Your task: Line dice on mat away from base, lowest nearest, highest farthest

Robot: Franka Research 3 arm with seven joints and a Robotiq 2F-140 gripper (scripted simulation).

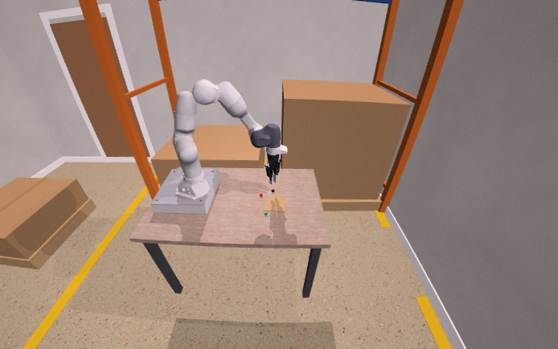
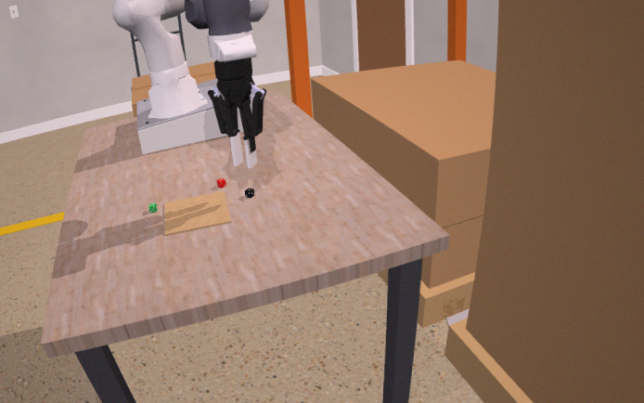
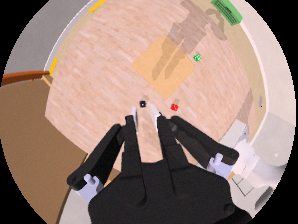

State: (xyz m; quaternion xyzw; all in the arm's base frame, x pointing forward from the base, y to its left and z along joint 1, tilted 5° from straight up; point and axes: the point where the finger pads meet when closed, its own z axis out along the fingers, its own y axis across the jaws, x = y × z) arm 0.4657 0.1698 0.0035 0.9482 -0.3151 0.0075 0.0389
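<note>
My gripper is now 10 cm above the black die. Also, from my hand: green die (1 cm behind, 22 cm to the right, 10 cm below); tan mat (3 cm ahead, 12 cm to the right, 11 cm below); red die (7 cm behind, 6 cm to the right, 10 cm below).
</note>
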